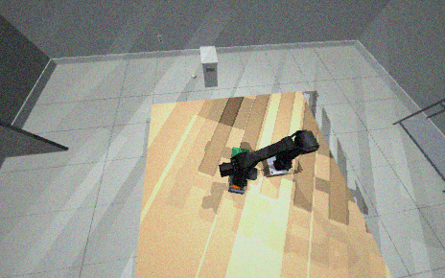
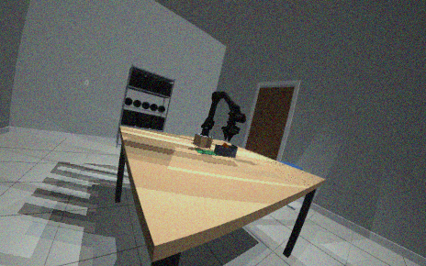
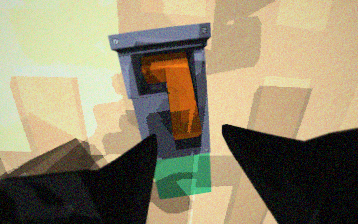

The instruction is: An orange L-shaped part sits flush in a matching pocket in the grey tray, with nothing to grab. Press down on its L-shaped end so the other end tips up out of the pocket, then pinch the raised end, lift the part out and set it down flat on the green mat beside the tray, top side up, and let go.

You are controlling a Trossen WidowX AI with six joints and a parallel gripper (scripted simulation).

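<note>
Now: the orange L-shaped part 40 mm to the left of my gripper tip and 70 mm below it. Also, from my gripper tip: green mat (60 mm behind, 130 mm to the right, 130 mm below).
</note>
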